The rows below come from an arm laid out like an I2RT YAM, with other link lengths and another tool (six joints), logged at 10 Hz.
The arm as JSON. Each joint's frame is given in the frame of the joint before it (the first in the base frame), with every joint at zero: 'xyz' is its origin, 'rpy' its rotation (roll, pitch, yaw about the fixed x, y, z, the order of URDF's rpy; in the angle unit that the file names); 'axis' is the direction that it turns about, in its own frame. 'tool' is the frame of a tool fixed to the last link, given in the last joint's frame.
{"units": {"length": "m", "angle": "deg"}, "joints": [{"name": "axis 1", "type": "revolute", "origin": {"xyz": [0.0, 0.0, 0.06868], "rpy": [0.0, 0.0, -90.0]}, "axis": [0.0, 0.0, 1.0]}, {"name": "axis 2", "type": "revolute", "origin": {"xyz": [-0.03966, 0.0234, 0.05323], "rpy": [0.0, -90.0, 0.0]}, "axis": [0.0, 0.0, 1.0]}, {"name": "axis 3", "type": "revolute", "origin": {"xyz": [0.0, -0.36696, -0.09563], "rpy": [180.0, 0.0, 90.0]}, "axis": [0.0, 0.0, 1.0]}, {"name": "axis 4", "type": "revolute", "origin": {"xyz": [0.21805, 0.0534, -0.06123], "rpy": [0.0, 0.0, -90.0]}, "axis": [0.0, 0.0, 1.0]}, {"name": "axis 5", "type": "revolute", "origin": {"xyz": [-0.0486, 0.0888, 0.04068], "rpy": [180.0, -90.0, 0.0]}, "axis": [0.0, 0.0, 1.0]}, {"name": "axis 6", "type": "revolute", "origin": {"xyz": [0.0, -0.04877, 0.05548], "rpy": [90.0, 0.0, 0.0]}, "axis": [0.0, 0.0, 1.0]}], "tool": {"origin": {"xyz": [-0.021, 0.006, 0.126], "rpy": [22.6, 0.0, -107.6]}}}
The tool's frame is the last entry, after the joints.
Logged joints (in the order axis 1, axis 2, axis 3, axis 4, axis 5, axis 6), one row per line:
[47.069, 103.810, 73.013, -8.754, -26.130, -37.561]
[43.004, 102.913, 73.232, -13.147, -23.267, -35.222]
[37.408, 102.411, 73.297, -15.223, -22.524, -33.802]
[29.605, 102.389, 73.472, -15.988, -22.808, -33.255]
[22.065, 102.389, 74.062, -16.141, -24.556, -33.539]
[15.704, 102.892, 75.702, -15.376, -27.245, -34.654]
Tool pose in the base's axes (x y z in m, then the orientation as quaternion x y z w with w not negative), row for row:
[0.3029, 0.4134, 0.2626, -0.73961, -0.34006, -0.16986, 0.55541]
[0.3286, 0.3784, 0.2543, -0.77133, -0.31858, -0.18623, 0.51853]
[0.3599, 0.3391, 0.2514, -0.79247, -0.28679, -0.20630, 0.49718]
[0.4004, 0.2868, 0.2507, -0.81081, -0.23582, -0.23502, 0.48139]
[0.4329, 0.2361, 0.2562, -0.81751, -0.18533, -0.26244, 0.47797]
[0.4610, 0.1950, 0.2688, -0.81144, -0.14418, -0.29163, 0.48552]
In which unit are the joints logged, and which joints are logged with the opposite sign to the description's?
The joints are logged in degrees. Opposite sign: axis 6.
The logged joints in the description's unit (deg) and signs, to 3 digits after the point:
[47.069, 103.810, 73.013, -8.754, -26.130, 37.561]
[43.004, 102.913, 73.232, -13.147, -23.267, 35.222]
[37.408, 102.411, 73.297, -15.223, -22.524, 33.802]
[29.605, 102.389, 73.472, -15.988, -22.808, 33.255]
[22.065, 102.389, 74.062, -16.141, -24.556, 33.539]
[15.704, 102.892, 75.702, -15.376, -27.245, 34.654]

